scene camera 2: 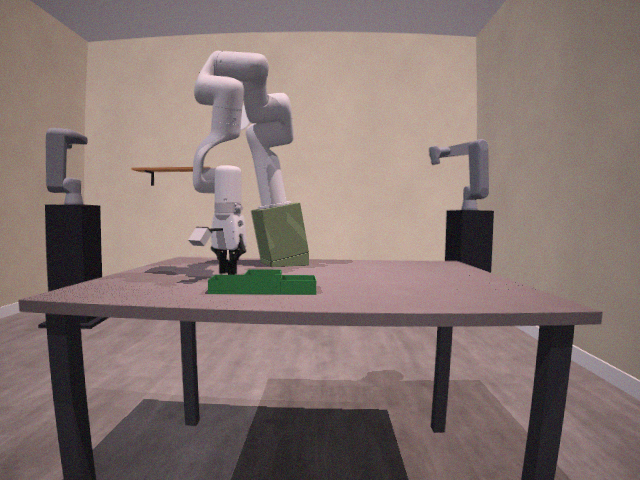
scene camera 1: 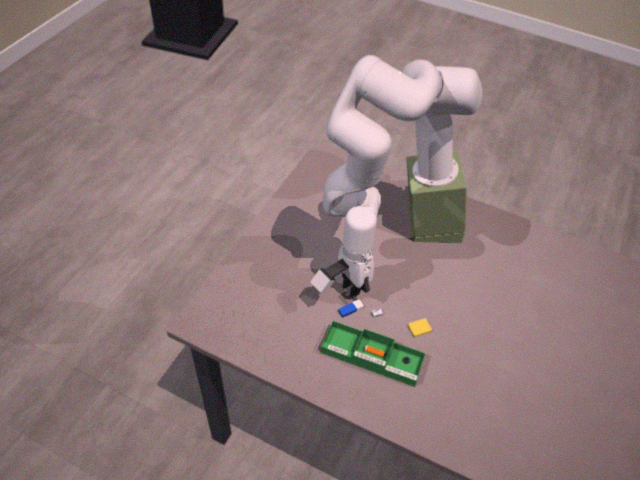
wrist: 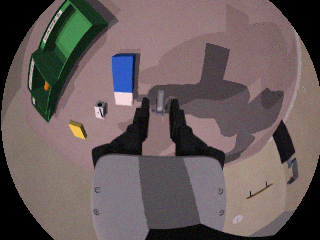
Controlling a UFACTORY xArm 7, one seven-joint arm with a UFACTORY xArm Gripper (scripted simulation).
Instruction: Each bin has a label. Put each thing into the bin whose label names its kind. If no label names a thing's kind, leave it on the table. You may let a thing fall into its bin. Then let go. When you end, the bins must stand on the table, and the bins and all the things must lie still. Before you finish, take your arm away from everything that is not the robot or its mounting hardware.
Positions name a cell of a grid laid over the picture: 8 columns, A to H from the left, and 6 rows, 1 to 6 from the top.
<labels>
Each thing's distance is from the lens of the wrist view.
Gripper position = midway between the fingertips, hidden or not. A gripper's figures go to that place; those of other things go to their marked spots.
my gripper (wrist: D3): 14 cm
blue-and-white block (wrist: D2): 12 cm
</labels>
